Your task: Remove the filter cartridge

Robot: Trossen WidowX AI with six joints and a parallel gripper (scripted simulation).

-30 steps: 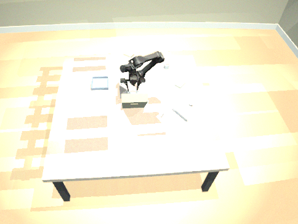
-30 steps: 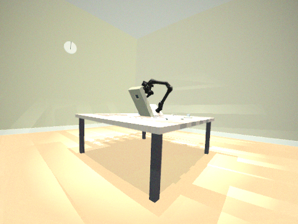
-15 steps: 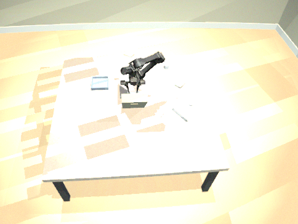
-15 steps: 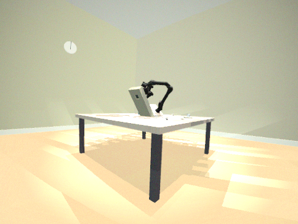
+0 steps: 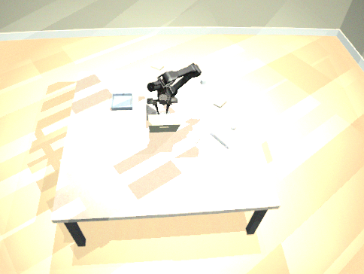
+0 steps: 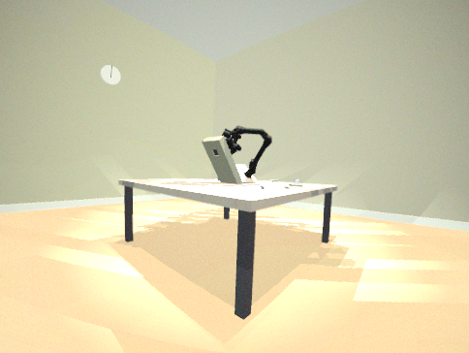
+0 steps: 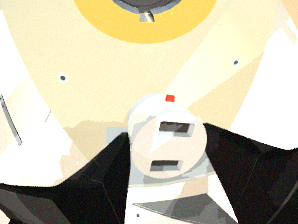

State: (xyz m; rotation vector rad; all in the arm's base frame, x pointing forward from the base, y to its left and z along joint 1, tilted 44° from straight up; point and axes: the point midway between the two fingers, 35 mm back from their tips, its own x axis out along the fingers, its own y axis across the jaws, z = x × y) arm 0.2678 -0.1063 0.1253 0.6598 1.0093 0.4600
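My gripper tip is 4 cm short of the service panel, 3 cm above it and 1 cm to the right of it. From my gripper tip the other things lie so: round white filter cartridge (right at my gripper tip); then small white cylinder (55 cm behind, 32 cm to the left, 19 cm below); then grey-rimmed tray (32 cm behind, 29 cm to the right, 20 cm below).
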